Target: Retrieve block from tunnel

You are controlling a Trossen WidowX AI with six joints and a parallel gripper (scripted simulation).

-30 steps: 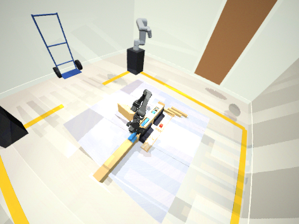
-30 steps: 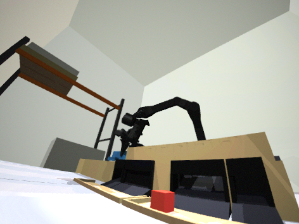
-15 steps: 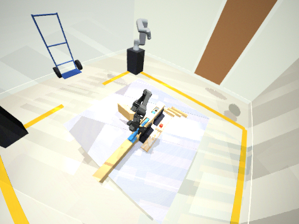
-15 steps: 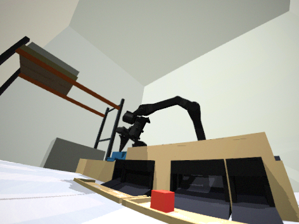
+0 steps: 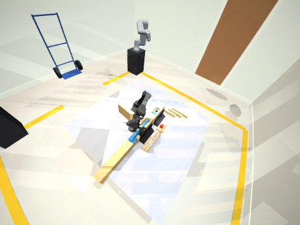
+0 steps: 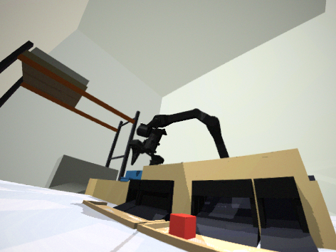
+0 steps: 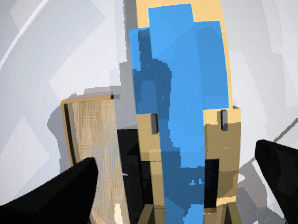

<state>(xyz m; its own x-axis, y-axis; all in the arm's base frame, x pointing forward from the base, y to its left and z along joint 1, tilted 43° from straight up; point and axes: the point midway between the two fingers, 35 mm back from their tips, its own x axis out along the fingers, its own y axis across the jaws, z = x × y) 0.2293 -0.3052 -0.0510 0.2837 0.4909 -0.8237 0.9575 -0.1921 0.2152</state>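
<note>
The tan covered tunnel is 80 mm below my gripper tip, 50 mm to the left of it and 20 mm ahead of it. Round my gripper tip: red cube (320 mm to the left, 130 mm below, 130 mm ahead).
</note>
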